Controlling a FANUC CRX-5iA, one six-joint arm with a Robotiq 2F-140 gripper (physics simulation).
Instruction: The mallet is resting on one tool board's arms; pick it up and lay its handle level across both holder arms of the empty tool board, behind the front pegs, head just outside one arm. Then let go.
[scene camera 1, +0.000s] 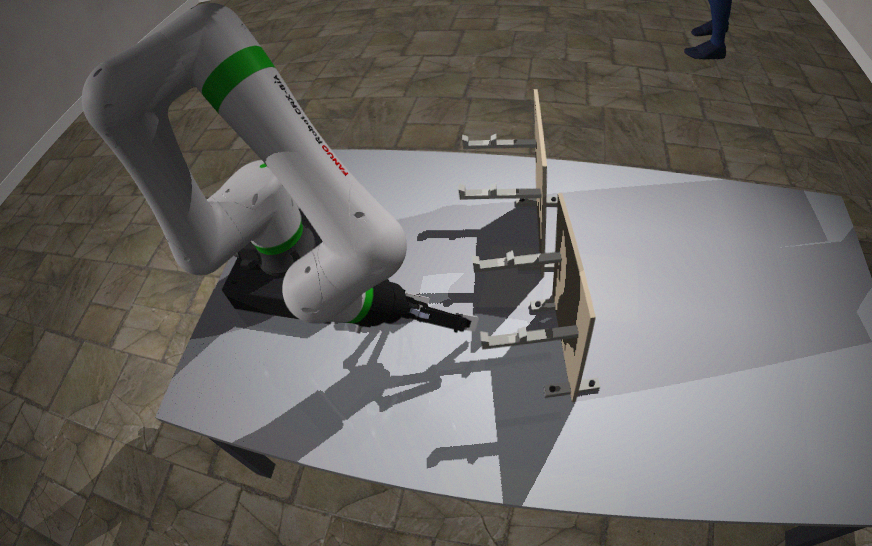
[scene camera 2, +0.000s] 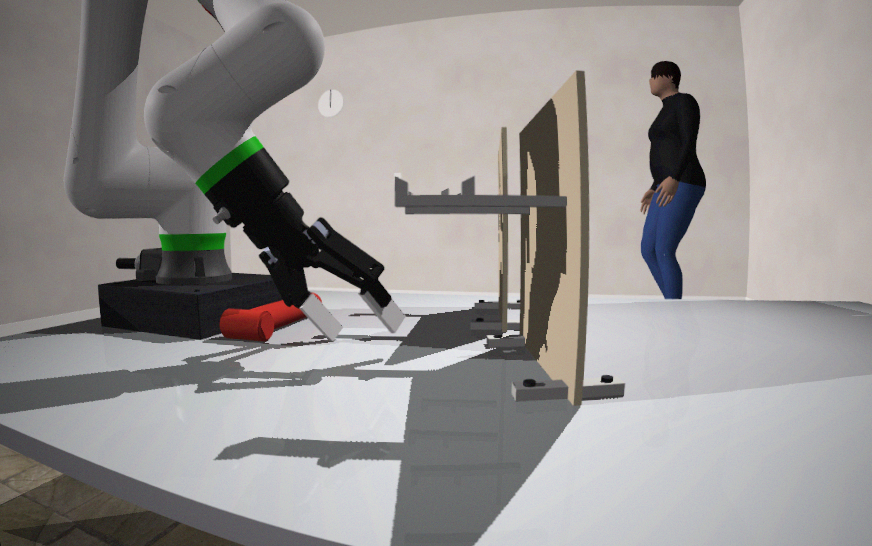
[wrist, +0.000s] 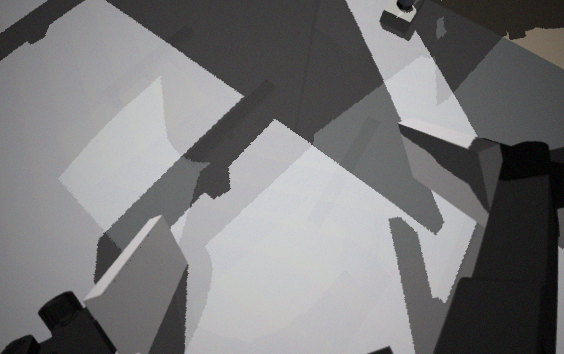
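Seen in the pictures: gripper, fingertip midpoint: (scene camera 1: 450, 313) (scene camera 2: 365, 330) (wrist: 288, 196); arm's base at its link origin: (scene camera 1: 286, 250) (scene camera 2: 194, 279).
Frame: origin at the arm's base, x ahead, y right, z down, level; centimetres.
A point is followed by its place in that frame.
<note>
The red mallet (scene camera 2: 247, 324) {y 15.8, x 20.9, z 4.7 cm} lies on the table beside the robot's base, its handle running back behind a fingertip; the arm hides it in scene camera 1, and it does not show in the wrist view. My gripper (scene camera 1: 450, 318) {y 14.6, x 38.6, z 5.2 cm} (scene camera 2: 366, 331) {y 14.6, x 38.6, z 5.2 cm} (wrist: 288, 196) {y 14.6, x 38.6, z 5.2 cm} is open and empty, tilted down with its fingertips low over the table, on the board side of the mallet. The near tool board (scene camera 1: 584, 347) {y 34.4, x 63.0, z -13.7 cm} (scene camera 2: 572, 160) {y 32.5, x 62.7, z -14.7 cm} has two bare holder arms (scene camera 1: 518, 260) {y 14.6, x 52.8, z -11.5 cm} (scene camera 1: 530, 335) {y 30.5, x 54.4, z -11.6 cm}. The far tool board (scene camera 1: 539, 135) {y -5.3, x 58.1, z -24.5 cm} (scene camera 2: 503, 225) {y 4.0, x 58.0, z -9.2 cm} also has two bare holder arms (scene camera 1: 498, 142) {y -17.1, x 49.9, z -13.7 cm} (scene camera 1: 498, 192) {y -1.0, x 49.5, z -13.6 cm}.
The black robot base (scene camera 2: 148, 308) {y 13.5, x -0.1, z 3.4 cm} stands behind the mallet. The near board's holder arms stick out toward the robot, above fingertip height. Foot brackets (scene camera 1: 553, 390) {y 32.4, x 59.3, z 6.1 cm} (scene camera 2: 539, 389) {y 33.0, x 59.9, z 6.5 cm} (wrist: 397, 20) {y 12.4, x 55.4, z 6.8 cm} stand at the boards' lower edges. A person (scene camera 2: 675, 141) stands beyond the table.
</note>
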